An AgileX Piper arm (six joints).
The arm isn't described. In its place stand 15 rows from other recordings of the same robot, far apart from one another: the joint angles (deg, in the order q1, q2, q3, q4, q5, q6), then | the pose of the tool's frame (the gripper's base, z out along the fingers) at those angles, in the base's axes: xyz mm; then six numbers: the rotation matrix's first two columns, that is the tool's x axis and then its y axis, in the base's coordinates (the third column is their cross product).
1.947, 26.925, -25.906, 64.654, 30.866, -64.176 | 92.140 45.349 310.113 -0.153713 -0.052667 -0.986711 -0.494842 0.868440 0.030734
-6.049, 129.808, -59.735, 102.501, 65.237, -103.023 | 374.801 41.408 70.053 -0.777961 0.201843 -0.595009 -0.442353 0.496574 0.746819
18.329, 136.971, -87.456, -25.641, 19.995, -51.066 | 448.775 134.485 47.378 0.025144 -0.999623 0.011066 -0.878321 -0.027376 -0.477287
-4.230, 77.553, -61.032, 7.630, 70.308, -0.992 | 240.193 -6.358 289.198 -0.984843 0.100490 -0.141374 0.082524 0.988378 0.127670
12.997, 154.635, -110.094, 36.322, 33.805, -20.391 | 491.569 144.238 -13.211 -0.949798 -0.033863 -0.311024 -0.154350 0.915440 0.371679
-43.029, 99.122, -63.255, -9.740, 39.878, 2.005 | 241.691 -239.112 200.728 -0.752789 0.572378 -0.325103 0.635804 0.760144 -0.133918
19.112, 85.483, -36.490, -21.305, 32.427, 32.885 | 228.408 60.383 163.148 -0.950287 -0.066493 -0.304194 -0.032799 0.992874 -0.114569
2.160, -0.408, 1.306, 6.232, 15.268, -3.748 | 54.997 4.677 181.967 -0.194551 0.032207 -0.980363 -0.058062 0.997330 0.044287
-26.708, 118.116, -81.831, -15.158, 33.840, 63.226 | 379.982 -206.011 161.385 -0.124029 0.917529 -0.377833 0.939518 0.231097 0.252786
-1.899, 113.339, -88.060, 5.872, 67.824, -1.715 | 393.389 -4.417 210.159 -0.998540 0.041940 -0.034040 0.038542 0.994732 0.094987
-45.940, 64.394, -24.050, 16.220, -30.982, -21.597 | 143.363 -166.962 258.772 -0.171785 -0.010520 -0.985078 0.794967 0.589088 -0.144923
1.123, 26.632, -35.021, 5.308, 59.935, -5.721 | 66.068 8.582 297.809 -0.719534 -0.067257 -0.691193 -0.113217 0.993344 0.021201
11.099, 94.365, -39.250, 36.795, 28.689, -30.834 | 252.054 76.110 139.632 -0.952584 -0.145381 -0.267296 -0.222883 0.931421 0.287712
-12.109, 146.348, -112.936, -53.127, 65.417, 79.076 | 472.196 -169.013 85.673 -0.425304 0.629322 -0.650438 0.903737 0.256608 -0.342653
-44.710, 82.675, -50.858, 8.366, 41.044, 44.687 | 198.401 -184.169 230.776 0.110975 0.978917 -0.171484 0.934857 -0.044274 0.352253
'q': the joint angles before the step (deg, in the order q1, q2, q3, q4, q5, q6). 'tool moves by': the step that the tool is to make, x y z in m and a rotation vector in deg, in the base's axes. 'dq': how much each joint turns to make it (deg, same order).
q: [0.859 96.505 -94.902 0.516 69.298 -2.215]
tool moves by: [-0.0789 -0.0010 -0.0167 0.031 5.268 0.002]
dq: [0.004 -14.906 20.044 0.108 0.129 0.006]
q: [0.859 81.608 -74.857 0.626 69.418 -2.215]
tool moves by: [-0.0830 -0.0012 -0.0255 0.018 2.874 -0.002]
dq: [-0.016 -16.127 18.880 0.066 0.121 -0.017]
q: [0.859 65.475 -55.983 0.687 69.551 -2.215]
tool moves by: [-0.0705 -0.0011 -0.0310 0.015 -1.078 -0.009]
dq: [-0.022 -16.017 15.616 0.006 -0.677 -0.022]
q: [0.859 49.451 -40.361 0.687 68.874 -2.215]
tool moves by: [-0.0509 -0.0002 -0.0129 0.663 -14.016 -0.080]
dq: [-0.088 -18.333 9.472 0.502 -5.162 -0.097]
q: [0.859 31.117 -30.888 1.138 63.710 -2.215]
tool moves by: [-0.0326 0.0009 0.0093 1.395 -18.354 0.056]
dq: [0.039 -15.077 2.166 1.070 -5.466 0.045]
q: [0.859 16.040 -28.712 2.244 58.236 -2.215]
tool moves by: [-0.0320 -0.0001 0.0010 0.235 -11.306 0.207]
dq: [-0.042 -12.206 0.796 0.283 0.110 -0.230]
